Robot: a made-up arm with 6 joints.
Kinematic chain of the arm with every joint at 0, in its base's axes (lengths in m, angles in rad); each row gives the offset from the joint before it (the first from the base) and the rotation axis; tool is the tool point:
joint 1: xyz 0 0 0.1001 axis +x
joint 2: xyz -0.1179 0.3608 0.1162 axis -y
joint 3: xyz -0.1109 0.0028 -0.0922 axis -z
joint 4: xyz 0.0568 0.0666 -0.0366 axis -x
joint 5: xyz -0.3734 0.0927 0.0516 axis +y
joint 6: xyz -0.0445 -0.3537 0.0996 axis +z
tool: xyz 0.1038 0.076 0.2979
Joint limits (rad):
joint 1: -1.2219..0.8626
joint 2: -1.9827..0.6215
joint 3: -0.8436..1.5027
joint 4: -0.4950..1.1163
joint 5: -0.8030..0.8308
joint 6: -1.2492..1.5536
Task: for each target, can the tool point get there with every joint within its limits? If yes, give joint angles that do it. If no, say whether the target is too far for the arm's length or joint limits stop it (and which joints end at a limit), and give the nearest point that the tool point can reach.
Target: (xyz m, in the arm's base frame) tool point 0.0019 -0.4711 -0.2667
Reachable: no: joint limits stop it (at a limit: joint 1, joint 2, joint 3, joint 4, joint 6) | nearest point -0.0068 -0.3954 0.0222 | short by 0.299 m
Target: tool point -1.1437 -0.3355 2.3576
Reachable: no: too far | nearest point -0.5082 -0.0644 1.1436 | short by 1.397 m
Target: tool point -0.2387 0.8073 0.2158
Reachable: yes | joints -0.5725 -0.7688 -0.3911 0.9687 0.5637 1.0188
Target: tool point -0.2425 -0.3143 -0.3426
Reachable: no: joint limits stop it (at a limit: joint 1, joint 2, joint 3, joint 4, joint 5, joint 6) | nearest point -0.2875 -0.2429 -0.1190 | short by 0.239 m
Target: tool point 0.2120 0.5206 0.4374
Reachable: yes | joints -0.4350 -1.5817 0.6563 0.0320 0.0445 -0.8732
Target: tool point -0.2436 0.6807 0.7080
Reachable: yes | joints -0.2154 -0.9030 0.7803 -0.0820 -0.5216 -0.3940
